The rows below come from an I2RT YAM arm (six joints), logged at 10 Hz.
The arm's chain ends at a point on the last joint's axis. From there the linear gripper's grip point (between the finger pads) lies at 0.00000 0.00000 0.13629 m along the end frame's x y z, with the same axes.
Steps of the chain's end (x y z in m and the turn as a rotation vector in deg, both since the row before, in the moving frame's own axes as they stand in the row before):
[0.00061, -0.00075, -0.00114, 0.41, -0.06, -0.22]
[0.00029, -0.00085, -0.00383, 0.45, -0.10, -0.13]
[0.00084, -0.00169, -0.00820, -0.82, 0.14, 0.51]
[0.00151, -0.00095, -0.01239, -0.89, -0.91, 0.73]
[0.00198, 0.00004, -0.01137, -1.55, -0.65, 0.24]
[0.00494, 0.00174, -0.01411, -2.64, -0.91, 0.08]
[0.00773, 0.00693, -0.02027, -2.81, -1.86, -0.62]
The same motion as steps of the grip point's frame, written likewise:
[0.00047, -0.00172, -0.00114, 0.41, -0.06, -0.22]
[0.00005, -0.00192, -0.00383, 0.45, -0.10, -0.13]
[0.00116, 0.00026, -0.00821, -0.82, 0.14, 0.51]
[-0.00067, 0.00115, -0.01242, -0.89, -0.91, 0.73]
[0.00043, 0.00372, -0.01143, -1.55, -0.65, 0.24]
[0.00277, 0.00802, -0.01427, -2.64, -0.91, 0.08]
[0.00334, 0.01363, -0.02051, -2.81, -1.86, -0.62]

